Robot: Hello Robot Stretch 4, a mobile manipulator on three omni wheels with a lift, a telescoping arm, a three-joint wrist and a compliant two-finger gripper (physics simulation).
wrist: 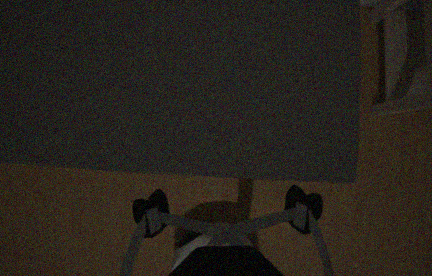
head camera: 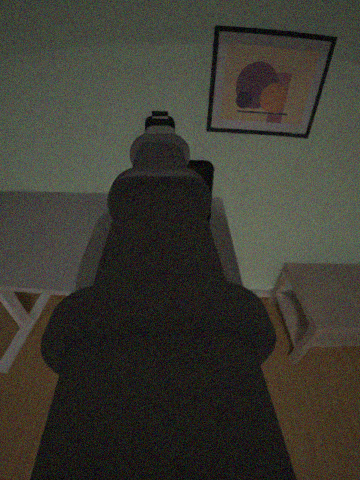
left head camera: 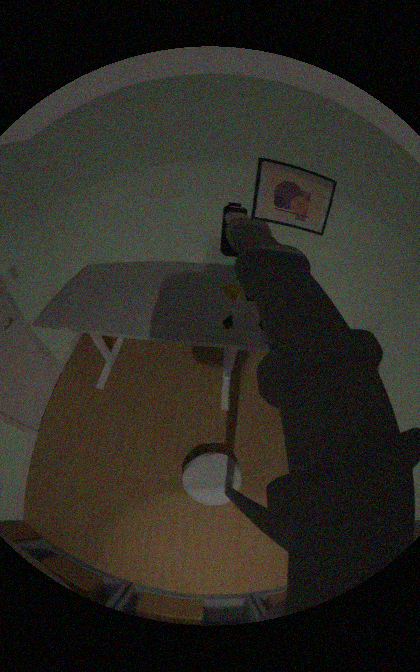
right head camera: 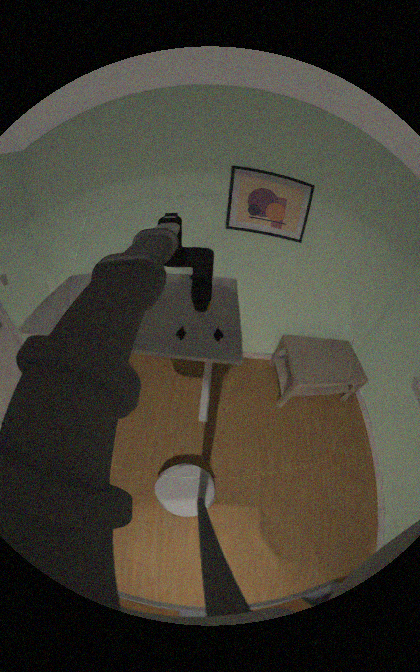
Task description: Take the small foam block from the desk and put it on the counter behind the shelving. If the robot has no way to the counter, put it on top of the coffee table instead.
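Frame: origin at the robot's base, x back, y left, z down, level; centimetres.
Where they show: gripper, between the fingertips: [wrist: 226,203].
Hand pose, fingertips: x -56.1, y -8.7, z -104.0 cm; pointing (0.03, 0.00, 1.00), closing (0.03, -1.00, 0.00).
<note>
After its pixels a point has its place.
A small yellow-orange block [left head camera: 232,291] lies on the grey desk [head camera: 45,240] {z -92.3, x -90.8, y 52.3 cm} [left head camera: 115,295] [right head camera: 165,345] [wrist: 175,90] {z -92.3, x -69.7, y -2.2 cm} in the left head view. In the right head view the wrist hides nearly all of it; the wrist view does not show it. My gripper [right head camera: 200,334] [wrist: 226,203] {z -104.0, x -56.1, y -8.7 cm} is open and empty, its two dark fingertips wide apart. It hangs above the desk's front part near the right end, on the front side of the block. A low pale table [head camera: 330,300] {z -42.3, x -87.6, y -105.3 cm} [right head camera: 325,357], possibly the coffee table, stands right of the desk. No counter or shelving shows.
A round white stool or disc [left head camera: 210,480] [right head camera: 182,490] stands on the wooden floor in front of the desk. A framed picture [head camera: 270,90] {z -149.7, x -131.2, y -53.0 cm} [left head camera: 295,197] [right head camera: 270,205] hangs on the green wall. A pale panel or cabinet [left head camera: 25,380] stands at the far left.
</note>
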